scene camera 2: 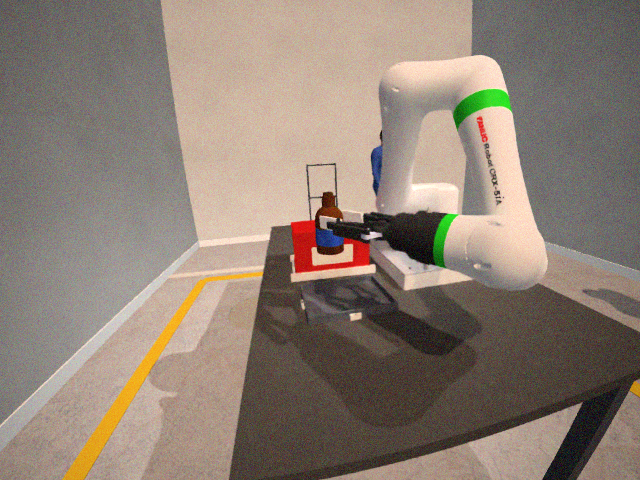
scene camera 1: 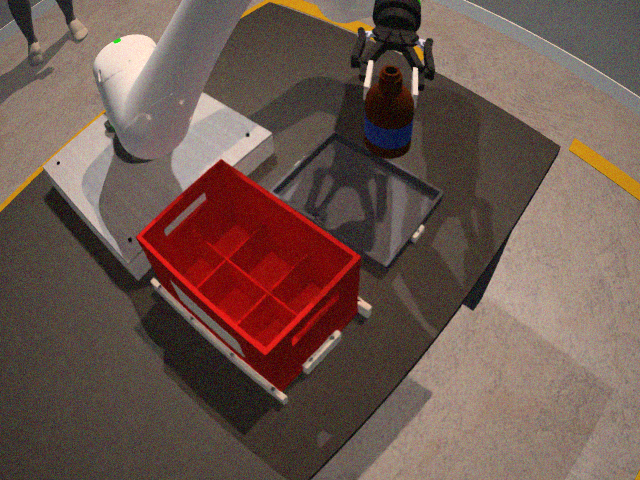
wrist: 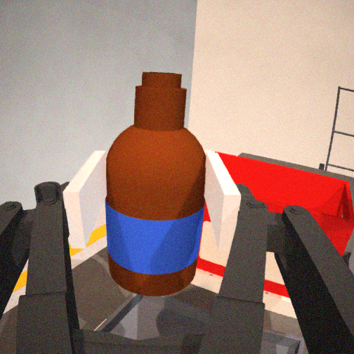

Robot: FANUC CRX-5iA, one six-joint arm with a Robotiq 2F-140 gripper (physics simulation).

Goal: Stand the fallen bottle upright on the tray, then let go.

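Places are measured from the arm's base along level axes (x up, y ahead, z left), in metres.
Pixels of known places: gripper, fingertip midpoint: (scene camera 2: 332,218) (scene camera 1: 390,97).
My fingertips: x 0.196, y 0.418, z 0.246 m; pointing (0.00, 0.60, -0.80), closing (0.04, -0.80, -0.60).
Ahead of a thing's pixels: the offset from my fingertips to its top centre.
A brown bottle {dx +0.066, dy +0.007, dz -0.010 m} (scene camera 1: 388,116) (scene camera 2: 329,227) (wrist: 156,175) with a blue band is upright, neck up, held in the air above the tray. My gripper (scene camera 1: 390,85) (scene camera 2: 338,221) (wrist: 155,172) lies nearly level and is shut on the bottle, with a white pad on each side of its body. The dark grey tray {dx -0.234, dy -0.032, dz -0.033 m} (scene camera 1: 413,186) (scene camera 2: 330,315) lies flat on the table below the bottle, and part of it shows at the bottom of the wrist view. In scene camera 2 a gap shows between the bottle's base and the tray.
A red crate {dx -0.085, dy -0.003, dz -0.298 m} (scene camera 1: 312,227) (scene camera 2: 305,258) (wrist: 280,175) with dividers stands beside the tray, between pale rails. The arm's white base plate (scene camera 1: 227,121) (scene camera 2: 413,276) is near both. Small pale blocks sit at the tray's edges. A thin dark frame stands behind.
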